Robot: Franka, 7 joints.
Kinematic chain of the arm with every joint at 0, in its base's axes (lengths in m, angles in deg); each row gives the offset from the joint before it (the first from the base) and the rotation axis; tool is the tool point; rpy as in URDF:
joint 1: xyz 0 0 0.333 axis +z
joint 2: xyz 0 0 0 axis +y
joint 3: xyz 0 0 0.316 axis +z
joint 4: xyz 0.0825 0 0 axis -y
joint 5: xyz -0.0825 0 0.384 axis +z
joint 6: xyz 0 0 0 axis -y
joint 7: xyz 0.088 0 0 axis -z
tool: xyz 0 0 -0.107 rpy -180 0 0
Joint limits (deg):
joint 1: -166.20..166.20
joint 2: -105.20..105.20
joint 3: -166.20..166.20
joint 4: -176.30..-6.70
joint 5: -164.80..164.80
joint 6: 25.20..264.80
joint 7: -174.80..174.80
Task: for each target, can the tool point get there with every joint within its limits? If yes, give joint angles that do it. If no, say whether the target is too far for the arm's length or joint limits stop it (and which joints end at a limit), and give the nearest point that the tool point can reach.
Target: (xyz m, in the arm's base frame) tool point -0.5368 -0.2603 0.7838
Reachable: yes | joints 22.51 -75.69 -18.47 -23.63 26.12 66.80 89.81
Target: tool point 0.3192 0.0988 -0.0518
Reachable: yes | joints -41.87 86.34 22.06 -116.31 -117.38 213.06 97.26
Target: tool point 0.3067 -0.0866 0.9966
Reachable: yes | joints -81.70 54.78 140.53 -73.81 -122.23 178.68 106.66
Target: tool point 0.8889 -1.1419 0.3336
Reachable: no: too far | nearest point 0.5270 -0.6770 0.3334 | short by 0.589 m
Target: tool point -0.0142 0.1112 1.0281
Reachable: yes | joints -91.91 -68.62 2.20 -98.54 49.46 163.61 73.17
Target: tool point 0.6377 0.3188 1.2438
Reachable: no: too far | nearest point 0.4730 0.2365 1.0085 | short by 0.299 m
